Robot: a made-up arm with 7 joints.
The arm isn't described. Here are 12 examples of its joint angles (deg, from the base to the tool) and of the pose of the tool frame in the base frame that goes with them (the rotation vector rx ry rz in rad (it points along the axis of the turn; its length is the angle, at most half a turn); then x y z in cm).
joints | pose
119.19 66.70 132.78 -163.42 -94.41 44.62 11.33 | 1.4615 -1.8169 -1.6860 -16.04 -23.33 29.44
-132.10 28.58 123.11 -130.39 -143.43 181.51 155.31 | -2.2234 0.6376 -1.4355 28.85 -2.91 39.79
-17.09 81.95 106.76 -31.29 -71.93 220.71 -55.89 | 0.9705 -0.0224 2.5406 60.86 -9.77 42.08
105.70 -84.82 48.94 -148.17 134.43 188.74 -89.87 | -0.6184 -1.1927 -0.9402 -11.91 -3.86 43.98
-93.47 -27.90 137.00 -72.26 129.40 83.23 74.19 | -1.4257 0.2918 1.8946 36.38 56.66 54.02
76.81 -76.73 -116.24 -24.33 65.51 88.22 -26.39 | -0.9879 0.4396 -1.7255 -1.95 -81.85 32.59
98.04 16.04 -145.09 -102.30 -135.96 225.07 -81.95 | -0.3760 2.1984 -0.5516 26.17 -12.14 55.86
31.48 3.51 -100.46 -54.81 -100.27 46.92 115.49 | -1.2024 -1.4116 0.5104 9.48 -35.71 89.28
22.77 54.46 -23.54 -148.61 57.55 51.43 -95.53 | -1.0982 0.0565 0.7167 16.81 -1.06 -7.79
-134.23 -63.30 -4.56 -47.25 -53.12 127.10 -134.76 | 0.7640 -0.7493 -2.2203 38.03 34.43 83.05
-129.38 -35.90 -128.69 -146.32 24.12 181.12 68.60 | -2.9159 -0.0172 0.7119 -2.84 42.98 14.34
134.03 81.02 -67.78 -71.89 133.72 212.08 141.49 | -0.3140 1.5984 0.7604 -5.40 55.42 22.34
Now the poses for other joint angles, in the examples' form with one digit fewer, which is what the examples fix.
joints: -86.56 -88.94 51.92 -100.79 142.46 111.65 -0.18
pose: -1.840 0.003 -1.146 38.9 29.8 57.5
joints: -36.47 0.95 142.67 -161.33 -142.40 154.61 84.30
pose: -0.470 -2.855 -1.113 -11.6 16.0 14.6
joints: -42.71 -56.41 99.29 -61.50 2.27 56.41 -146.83
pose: -0.458 2.388 -1.109 -6.7 68.1 46.5
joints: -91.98 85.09 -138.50 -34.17 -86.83 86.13 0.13
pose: -0.992 0.322 -2.040 -19.5 -74.9 48.7
